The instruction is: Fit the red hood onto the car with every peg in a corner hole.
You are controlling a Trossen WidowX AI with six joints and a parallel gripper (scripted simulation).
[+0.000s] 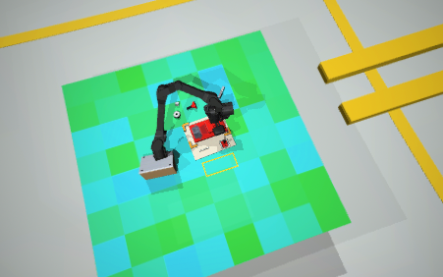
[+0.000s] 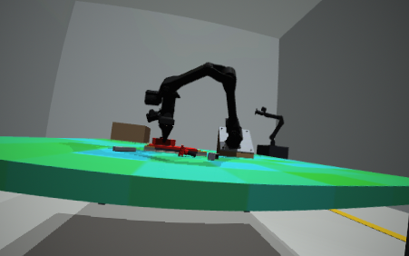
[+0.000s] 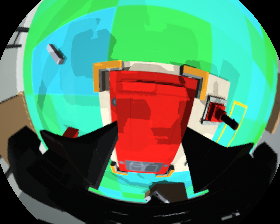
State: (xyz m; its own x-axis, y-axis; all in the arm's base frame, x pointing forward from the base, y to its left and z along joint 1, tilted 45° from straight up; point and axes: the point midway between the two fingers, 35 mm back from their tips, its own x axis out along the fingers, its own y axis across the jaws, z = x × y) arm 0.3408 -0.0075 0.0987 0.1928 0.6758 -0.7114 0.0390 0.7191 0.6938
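Now: the red hood right at my gripper tip. Also, from my gripper tip: grey rod: 20 cm to the left, 13 cm ahead, 3 cm below.
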